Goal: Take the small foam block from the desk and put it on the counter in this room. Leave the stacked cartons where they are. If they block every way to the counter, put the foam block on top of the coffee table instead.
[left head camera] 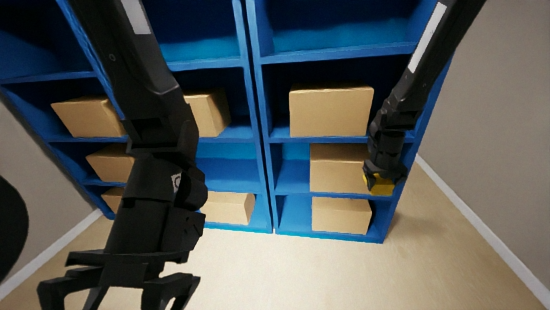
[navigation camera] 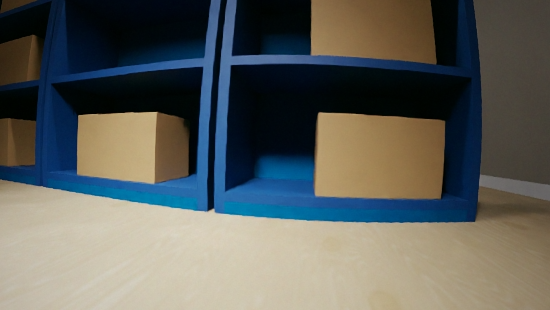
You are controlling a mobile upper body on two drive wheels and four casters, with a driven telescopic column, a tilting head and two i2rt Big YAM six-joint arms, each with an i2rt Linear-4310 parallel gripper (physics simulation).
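Frame: origin at the left arm's base, x back, y right, z up, level; centimetres.
Where they show: right gripper, fingertip midpoint: (left head camera: 378, 190).
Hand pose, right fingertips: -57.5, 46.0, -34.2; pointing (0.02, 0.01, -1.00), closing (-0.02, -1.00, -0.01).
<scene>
Each offset is from my right fingertips to the top centre of the thing, as dx, dy, dz. "spot": to the spot under its first point. Level surfaces: height alone.
The yellow foam block @[-2.2, +0.0, +4.2] (left head camera: 382, 186) is at the right in the left head camera view, between the fingers of my right gripper (left head camera: 384, 180), which is shut on it and covers its upper part. It appears in front of the shelf unit's lower right part. My left gripper (left head camera: 120, 295) is open and empty at the lower left, with its fingers spread over the floor. The desk, the counter, the coffee table and the stacked cartons named in the task do not show in either view.
A blue shelf unit @[spot: -53.2, +2.2, -104.8] (left head camera: 330, 238) (navigation camera: 345, 212) stands across the way ahead, with brown boxes on its shelves, such as a bottom box @[-69.4, +9.8, -72.0] (left head camera: 341, 215) (navigation camera: 380, 156). Grey walls (left head camera: 505, 100) (navigation camera: 515, 100) rise at the sides. Wooden floor @[dz -106.6] (left head camera: 300, 275) (navigation camera: 275, 265) lies in front.
</scene>
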